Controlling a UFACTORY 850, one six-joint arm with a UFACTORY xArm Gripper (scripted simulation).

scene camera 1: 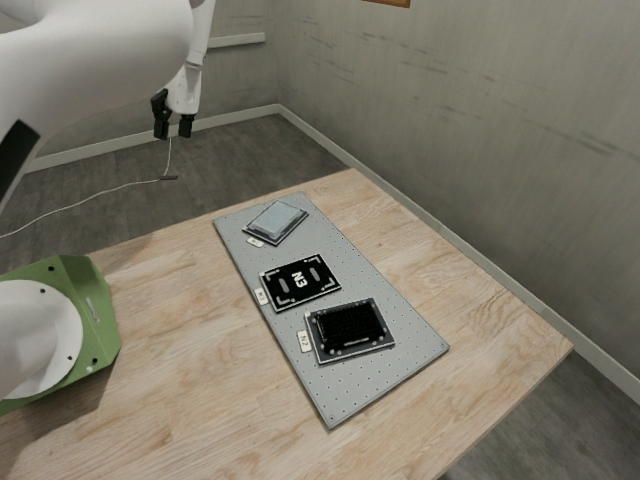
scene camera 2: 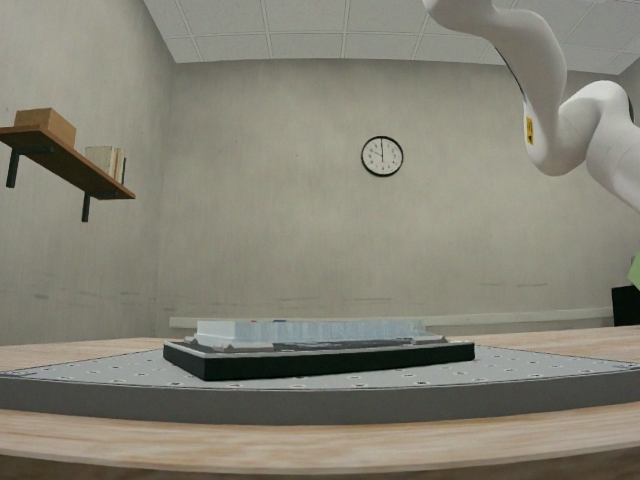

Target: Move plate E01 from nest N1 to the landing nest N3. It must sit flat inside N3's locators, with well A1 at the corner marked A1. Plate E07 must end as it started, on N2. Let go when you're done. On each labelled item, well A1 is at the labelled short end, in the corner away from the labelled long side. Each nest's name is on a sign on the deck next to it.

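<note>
Scene camera 1: black well plate (scene camera 1: 372, 330), pale grey plate (scene camera 1: 275, 219). Scene camera 2: pale grey plate (scene camera 2: 292, 335).
</note>
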